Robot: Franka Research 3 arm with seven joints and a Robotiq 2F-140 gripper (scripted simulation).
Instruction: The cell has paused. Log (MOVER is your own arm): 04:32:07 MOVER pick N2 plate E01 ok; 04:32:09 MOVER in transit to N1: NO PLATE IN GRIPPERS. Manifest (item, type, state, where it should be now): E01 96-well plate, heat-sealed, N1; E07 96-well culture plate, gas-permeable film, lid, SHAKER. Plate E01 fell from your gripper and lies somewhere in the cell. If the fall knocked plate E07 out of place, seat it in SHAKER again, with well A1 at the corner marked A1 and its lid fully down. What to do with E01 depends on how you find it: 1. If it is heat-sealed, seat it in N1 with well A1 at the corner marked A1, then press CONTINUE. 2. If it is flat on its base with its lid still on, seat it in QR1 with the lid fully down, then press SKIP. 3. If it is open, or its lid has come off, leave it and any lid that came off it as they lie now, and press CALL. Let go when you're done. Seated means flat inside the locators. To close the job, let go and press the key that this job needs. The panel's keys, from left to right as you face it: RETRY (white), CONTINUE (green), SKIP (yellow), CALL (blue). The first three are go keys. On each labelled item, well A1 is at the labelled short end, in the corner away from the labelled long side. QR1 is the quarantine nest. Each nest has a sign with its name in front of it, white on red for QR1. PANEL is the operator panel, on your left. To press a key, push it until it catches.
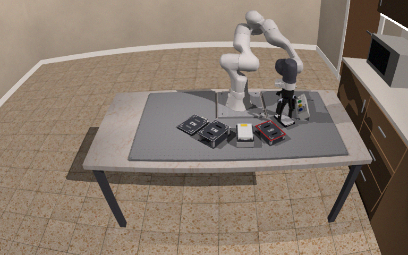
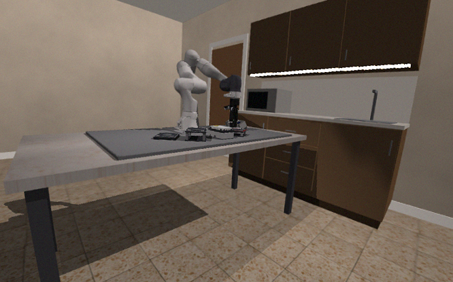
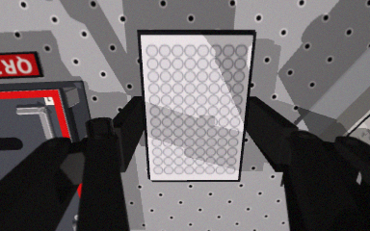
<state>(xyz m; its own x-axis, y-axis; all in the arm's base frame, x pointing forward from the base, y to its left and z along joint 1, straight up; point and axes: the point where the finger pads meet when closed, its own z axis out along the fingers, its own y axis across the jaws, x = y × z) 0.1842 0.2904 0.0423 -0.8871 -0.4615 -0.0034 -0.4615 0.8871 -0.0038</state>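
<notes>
My gripper is now 36 cm to the left of the A1 mark, 12 cm short of it and 1 cm below it. Also, from my hand: yellow key (13 cm to the left, 11 cm behind, 2 cm above); then blue CALL key (12 cm to the left, 6 cm behind, 2 cm above); then plate E01 (2 cm below).
</notes>
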